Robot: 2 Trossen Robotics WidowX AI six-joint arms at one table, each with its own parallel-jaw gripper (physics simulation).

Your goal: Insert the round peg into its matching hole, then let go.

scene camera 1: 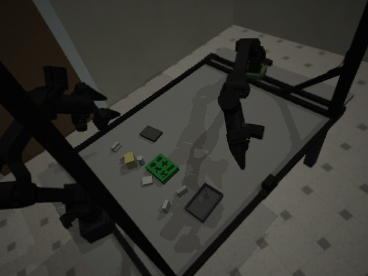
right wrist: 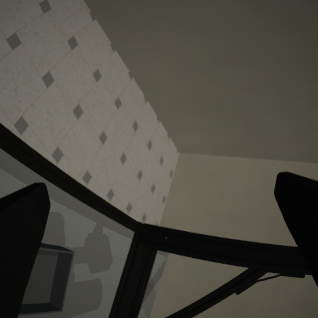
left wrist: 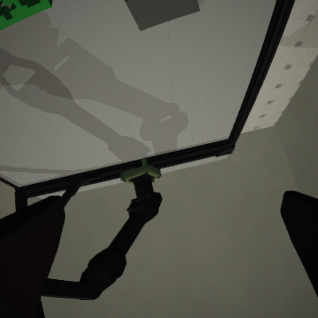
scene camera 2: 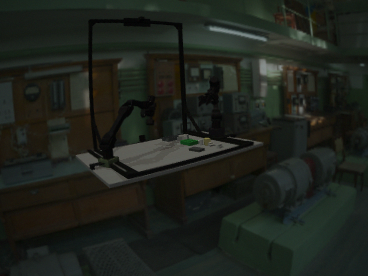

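Note:
A small whitish cylinder, seemingly the round peg, stands on the table between the yellow block and the green board. The green board has several dark shaped openings; which one is round is too small to tell. My left gripper is open and empty, raised above the table edge at the left in scene camera 1. My right gripper is open and empty, raised over the table, to the right of the board and the tray in scene camera 1.
A dark flat plate lies behind the board. A dark shallow tray lies near the front edge. Several white pieces, such as a flat block and two others, lie around the board. A black frame borders the table.

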